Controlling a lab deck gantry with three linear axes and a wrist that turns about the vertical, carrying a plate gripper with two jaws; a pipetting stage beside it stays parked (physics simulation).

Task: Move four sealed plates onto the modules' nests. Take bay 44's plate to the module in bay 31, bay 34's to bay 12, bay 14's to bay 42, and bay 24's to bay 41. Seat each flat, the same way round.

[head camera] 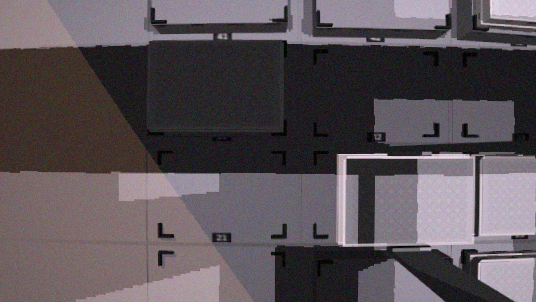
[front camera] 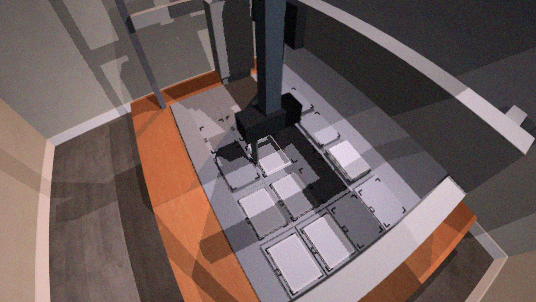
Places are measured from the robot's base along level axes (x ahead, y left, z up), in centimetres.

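Pixels of known places: gripper, fingertip midpoint: (head camera: 405, 199) (front camera: 268, 154); robot's base, origin of the base link: (front camera: 200, 128).
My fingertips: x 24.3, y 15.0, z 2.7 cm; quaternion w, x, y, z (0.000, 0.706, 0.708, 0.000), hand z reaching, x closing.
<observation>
For each thing: its middle in the pictures, then the offset to it from my fingertips. "pt": a spot on its surface instead.
- sealed plate, body centre: (head camera: 405, 199) (front camera: 268, 154) dy +0.0, dx +0.0, dz +0.0 cm
- Bay 12's module nest, surface spot: (front camera: 241, 173) pt dy -10.4, dx +1.4, dz -0.9 cm
- Bay 24's plate, body centre: (front camera: 328, 240) dy +0.0, dx +31.3, dz -0.6 cm
- bay 14's plate, body centre: (front camera: 294, 262) dy -10.7, dx +31.3, dz -0.6 cm
- bay 13, surface spot: (head camera: 505, 282) (front camera: 261, 199) pt dy -9.1, dx +11.8, dz -1.3 cm
- bay 23, surface spot: (head camera: 507, 200) (front camera: 287, 186) pt dy -0.5, dx +11.7, dz -1.3 cm
- bay 43, surface spot: (head camera: 515, 9) pt dy +18.2, dx +10.8, dz +0.6 cm
My gripper (front camera: 272, 154) (head camera: 407, 200) is shut on a sealed plate (front camera: 278, 161) (head camera: 442, 212), held level low over bay 22. Its far jaw is hidden in the front view. Bay 12's module nest (front camera: 241, 173) is bare, left of the held plate in the front view. A plate (head camera: 215, 85) sits squarely in deep shadow at bay 31. Bay 24's plate (front camera: 327, 241) and bay 14's plate (front camera: 294, 262) stand in the front row. Bays 34 and 44 hold no plate. Module nests 41 (front camera: 300, 102) (head camera: 220, 10) and 42 (front camera: 322, 131) (head camera: 357, 10) are bare.
Other plates stand at bay 13 (front camera: 261, 206) (head camera: 505, 282), bay 23 (front camera: 294, 192) (head camera: 507, 200) and bay 43 (front camera: 348, 156) (head camera: 515, 9). The dark gantry column (front camera: 270, 60) rises above the gripper. A pale front rail (front camera: 400, 245) edges the deck.
</observation>
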